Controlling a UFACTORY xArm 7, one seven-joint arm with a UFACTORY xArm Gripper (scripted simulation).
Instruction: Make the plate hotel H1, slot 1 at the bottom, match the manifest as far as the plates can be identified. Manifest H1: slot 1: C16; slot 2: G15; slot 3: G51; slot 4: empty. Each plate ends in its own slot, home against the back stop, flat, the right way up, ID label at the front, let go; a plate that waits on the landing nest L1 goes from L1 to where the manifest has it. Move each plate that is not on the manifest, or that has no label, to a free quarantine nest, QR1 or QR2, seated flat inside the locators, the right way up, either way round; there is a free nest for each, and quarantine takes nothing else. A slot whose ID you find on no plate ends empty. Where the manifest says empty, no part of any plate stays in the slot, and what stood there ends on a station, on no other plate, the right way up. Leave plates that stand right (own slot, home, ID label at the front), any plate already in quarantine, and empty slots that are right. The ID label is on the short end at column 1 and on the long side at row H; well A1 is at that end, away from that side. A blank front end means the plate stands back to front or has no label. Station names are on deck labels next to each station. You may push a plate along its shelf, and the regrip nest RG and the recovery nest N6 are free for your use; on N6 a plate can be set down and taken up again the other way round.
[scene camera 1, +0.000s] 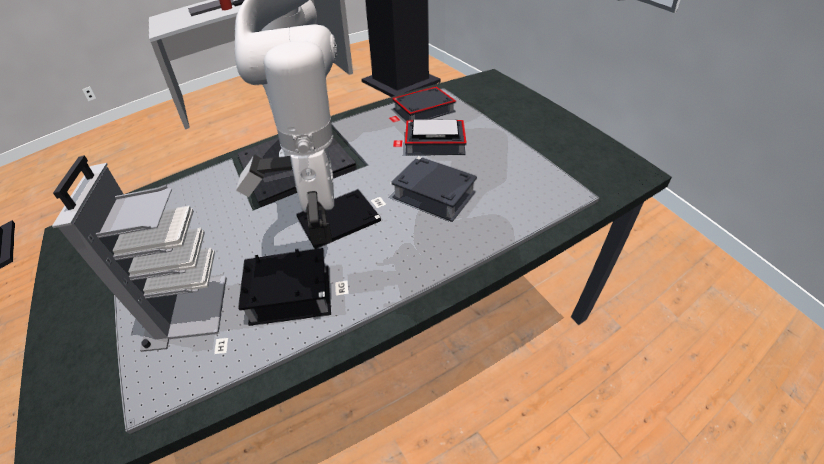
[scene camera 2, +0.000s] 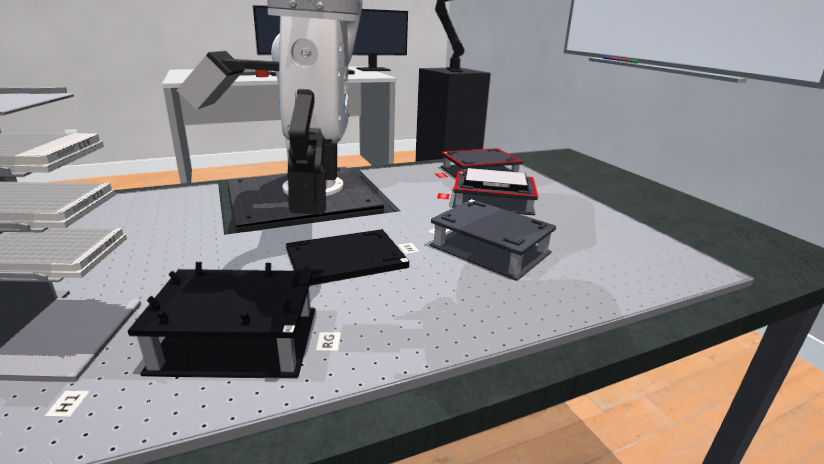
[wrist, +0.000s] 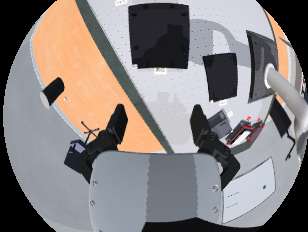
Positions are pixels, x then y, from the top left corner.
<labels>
My gripper shows in scene camera 1 (321, 222), in scene camera 2 (315, 194) and in the wrist view (158, 111). The same spot on a black regrip nest RG: (scene camera 1: 272, 281) is (scene camera 2: 210, 301). One and the same spot on a flat black nest N6: (scene camera 2: 353, 255) is (scene camera 1: 342, 218).
</labels>
